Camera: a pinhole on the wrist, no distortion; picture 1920 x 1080 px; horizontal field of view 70.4 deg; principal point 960.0 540.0 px. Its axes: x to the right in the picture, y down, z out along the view. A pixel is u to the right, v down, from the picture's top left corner.
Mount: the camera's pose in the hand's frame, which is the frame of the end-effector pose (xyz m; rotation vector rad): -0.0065 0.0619 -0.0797 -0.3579 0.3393 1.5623
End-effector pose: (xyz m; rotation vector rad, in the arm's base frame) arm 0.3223 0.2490 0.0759 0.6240 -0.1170 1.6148
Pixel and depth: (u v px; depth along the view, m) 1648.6 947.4 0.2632
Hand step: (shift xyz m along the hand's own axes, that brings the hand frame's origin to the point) -0.0916 0.2933 0.1003
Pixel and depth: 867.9 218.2 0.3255
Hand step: 0.0657 0.1832 0.2243
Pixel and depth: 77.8 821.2 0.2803
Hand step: -0.0658 0.0167 0.2510
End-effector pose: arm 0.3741 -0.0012 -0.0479 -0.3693 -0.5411 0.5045
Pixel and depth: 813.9 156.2 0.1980
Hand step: 0.0466 0.1288 0.1087
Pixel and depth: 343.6 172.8 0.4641
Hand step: 0.1149 0.0738 0.4306
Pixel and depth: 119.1 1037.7 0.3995
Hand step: -0.1548 0.0071 0.3860
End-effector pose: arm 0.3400 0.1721 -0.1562 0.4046 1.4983 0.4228
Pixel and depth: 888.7 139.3 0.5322
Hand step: 0.1422 0.2683 0.4141
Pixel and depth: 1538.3 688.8 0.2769
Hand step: -0.0431 0.2862 0.1197
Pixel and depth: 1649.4 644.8 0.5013
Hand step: -0.0572 0.5054 0.2639
